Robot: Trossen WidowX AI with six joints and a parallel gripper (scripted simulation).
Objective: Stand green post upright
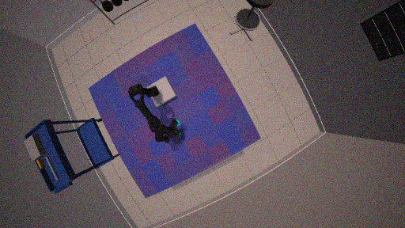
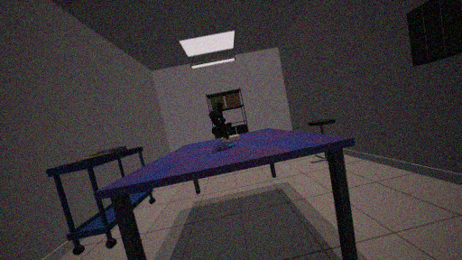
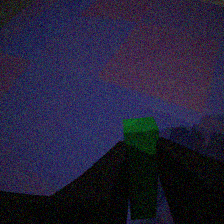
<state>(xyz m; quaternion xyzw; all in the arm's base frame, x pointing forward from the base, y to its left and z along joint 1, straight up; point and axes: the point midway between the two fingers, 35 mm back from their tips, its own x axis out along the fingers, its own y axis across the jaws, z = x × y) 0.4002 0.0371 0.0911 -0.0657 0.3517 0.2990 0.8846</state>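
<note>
The cyan circle is 11 cm below my gripper tip and 9 cm behind it. The rest, counted from my gripper tip: green post (2 cm below, 1 cm to the right, 1 cm behind).
</note>
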